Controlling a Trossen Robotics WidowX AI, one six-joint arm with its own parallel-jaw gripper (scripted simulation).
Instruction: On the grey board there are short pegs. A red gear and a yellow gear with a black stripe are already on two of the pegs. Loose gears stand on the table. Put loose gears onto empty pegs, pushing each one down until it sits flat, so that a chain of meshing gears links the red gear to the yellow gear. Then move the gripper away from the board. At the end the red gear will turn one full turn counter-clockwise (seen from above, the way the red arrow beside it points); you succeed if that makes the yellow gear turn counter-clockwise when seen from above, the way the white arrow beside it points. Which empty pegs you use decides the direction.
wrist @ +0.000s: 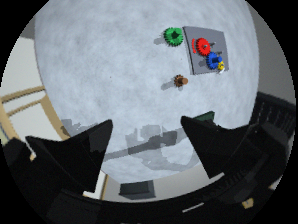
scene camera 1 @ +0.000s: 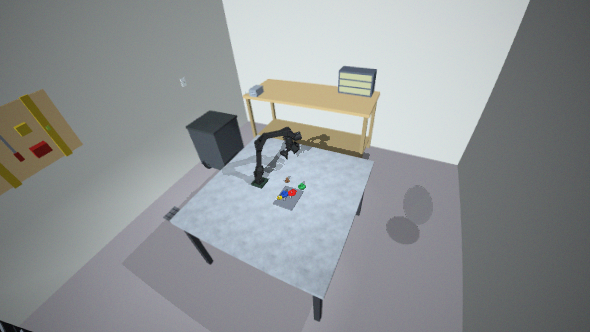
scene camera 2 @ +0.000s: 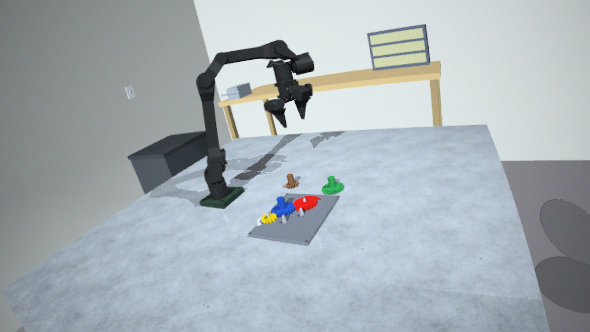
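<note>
Open and holding nothing: the gripper (scene camera 2: 294, 123). The wrist view also shows the gripper (wrist: 147, 121).
</note>
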